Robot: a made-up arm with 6 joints.
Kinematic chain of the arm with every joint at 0, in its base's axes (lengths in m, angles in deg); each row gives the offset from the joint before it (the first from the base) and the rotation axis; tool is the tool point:
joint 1: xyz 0 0 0.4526 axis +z
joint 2: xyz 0 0 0 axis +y
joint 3: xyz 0 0 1.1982 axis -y
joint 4: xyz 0 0 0 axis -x
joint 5: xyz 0.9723 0 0 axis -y
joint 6: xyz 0 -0.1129 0 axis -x
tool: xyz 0 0 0
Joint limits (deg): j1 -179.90..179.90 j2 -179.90..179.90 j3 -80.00..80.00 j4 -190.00..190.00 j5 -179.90..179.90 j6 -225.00..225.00
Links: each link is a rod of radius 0.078 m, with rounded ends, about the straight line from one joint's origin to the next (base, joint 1, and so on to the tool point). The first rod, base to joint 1, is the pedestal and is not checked.
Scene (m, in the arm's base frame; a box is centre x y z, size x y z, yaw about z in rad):
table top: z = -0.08
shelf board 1: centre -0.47 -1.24 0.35 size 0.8 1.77 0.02 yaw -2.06
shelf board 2: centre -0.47 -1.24 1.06 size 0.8 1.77 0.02 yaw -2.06
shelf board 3: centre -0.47 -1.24 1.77 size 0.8 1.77 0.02 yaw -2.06
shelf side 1: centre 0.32 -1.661 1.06 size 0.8 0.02 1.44 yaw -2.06
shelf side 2: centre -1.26 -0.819 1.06 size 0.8 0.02 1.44 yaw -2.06
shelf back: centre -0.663 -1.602 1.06 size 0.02 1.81 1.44 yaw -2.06
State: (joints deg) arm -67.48 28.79 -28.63 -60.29 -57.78 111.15
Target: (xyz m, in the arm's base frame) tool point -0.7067 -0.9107 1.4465
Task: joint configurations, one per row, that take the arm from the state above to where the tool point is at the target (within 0.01 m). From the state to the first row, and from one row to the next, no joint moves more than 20 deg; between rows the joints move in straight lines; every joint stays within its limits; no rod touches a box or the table.
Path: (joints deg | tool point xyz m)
1: -63.33 18.55 -30.27 -56.34 -70.09 128.73 | 0.3708 -0.8776 0.7949
2: -59.18 8.31 -31.92 -52.40 -82.41 146.31 | 0.3803 -0.7719 0.9420
3: -55.03 -1.93 -33.56 -48.45 -94.72 163.89 | 0.3646 -0.6519 1.0683
4: -50.88 -12.17 -35.21 -44.50 -107.03 181.47 | 0.3231 -0.5250 1.1705
5: -46.74 -22.40 -36.85 -40.56 -119.34 199.05 | 0.2573 -0.3986 1.2467
6: -42.59 -32.64 -38.50 -36.61 -131.66 216.62 | 0.1699 -0.2793 1.2953
7: -56.23 -25.66 -31.51 -39.44 -119.34 199.05 | 0.1727 -0.4151 1.3622
8: -69.88 -18.68 -24.52 -42.26 -107.03 181.47 | 0.1196 -0.5694 1.4132
9: -83.53 -11.70 -17.52 -45.09 -94.72 163.89 | 0.0015 -0.7206 1.4478
10: -97.18 -4.71 -10.53 -47.92 -82.41 146.31 | -0.1826 -0.8442 1.4648
11: -110.83 2.27 -3.54 -50.75 -70.09 128.73 | -0.4245 -0.9148 1.4645
12: -124.48 9.25 3.45 -53.57 -57.78 111.15 | -0.7067 -0.9106 1.4466

